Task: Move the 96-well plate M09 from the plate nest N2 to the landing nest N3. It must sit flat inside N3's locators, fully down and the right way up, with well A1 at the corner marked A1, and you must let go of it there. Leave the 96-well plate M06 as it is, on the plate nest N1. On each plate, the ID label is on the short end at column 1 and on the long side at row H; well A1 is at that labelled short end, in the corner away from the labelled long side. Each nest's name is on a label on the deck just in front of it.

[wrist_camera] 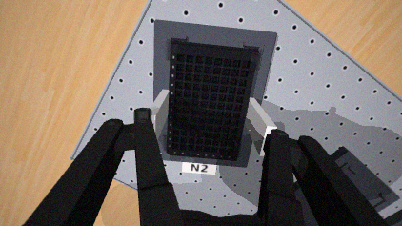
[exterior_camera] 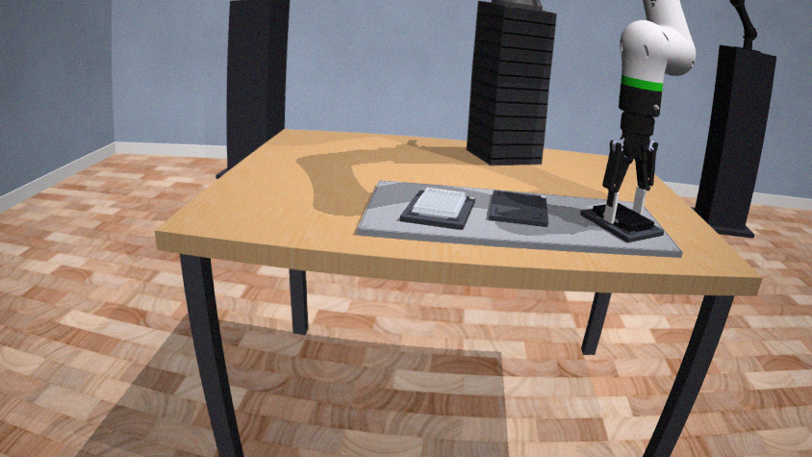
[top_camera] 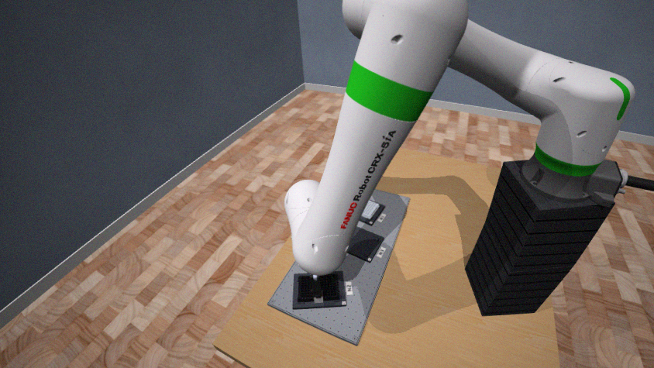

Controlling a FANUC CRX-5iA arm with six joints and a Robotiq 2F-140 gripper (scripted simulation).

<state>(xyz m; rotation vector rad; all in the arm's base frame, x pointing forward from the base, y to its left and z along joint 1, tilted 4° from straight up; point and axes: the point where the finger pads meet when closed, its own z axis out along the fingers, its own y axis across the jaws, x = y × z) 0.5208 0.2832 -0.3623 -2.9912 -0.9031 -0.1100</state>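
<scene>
The black 96-well plate M09 lies 2 cm below my hand. From my hand the other things lie so: N2 label: 8 cm behind, 5 cm to the right, 4 cm below; plate nest N2: 3 cm below; landing nest N3: 23 cm to the right, 3 cm below, 2 cm behind.
</scene>
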